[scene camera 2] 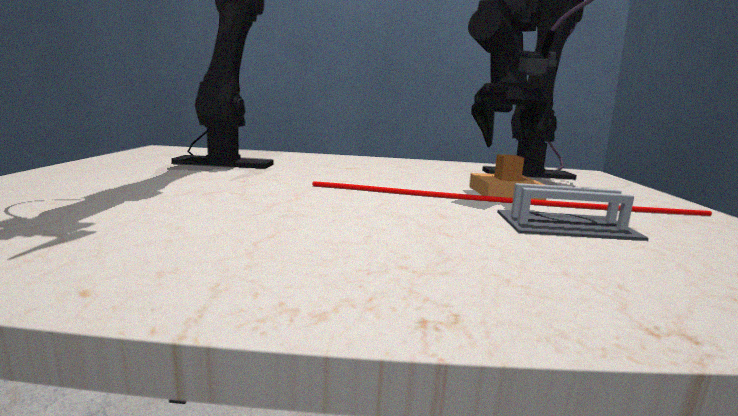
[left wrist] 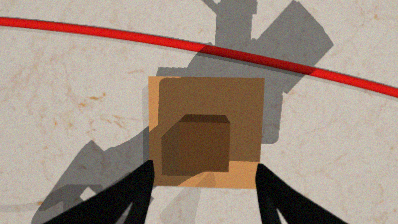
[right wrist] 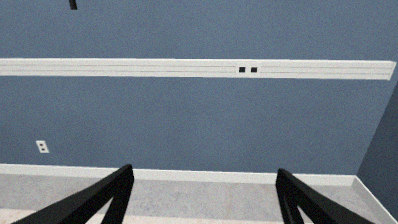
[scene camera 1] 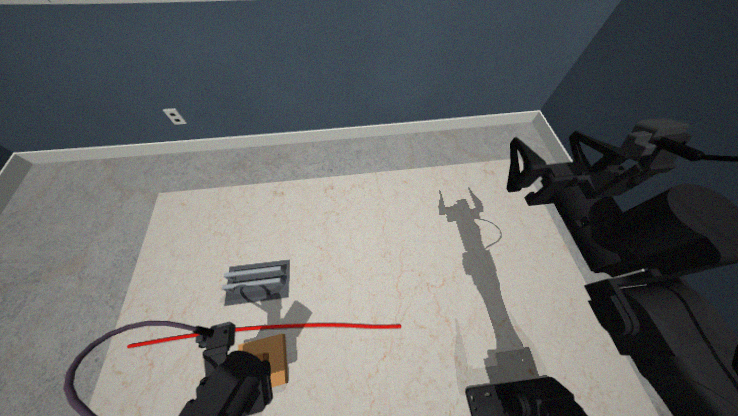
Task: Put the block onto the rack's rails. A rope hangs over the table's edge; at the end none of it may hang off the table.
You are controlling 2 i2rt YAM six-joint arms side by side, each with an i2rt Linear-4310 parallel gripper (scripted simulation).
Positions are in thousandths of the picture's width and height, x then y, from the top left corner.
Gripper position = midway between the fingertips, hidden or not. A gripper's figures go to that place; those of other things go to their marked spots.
Scene:
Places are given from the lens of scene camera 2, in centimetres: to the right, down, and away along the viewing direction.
my left gripper (scene camera 2: 689, 355): 24, -10, 72
grey rack (scene camera 2: 732, 537): 22, 2, 53

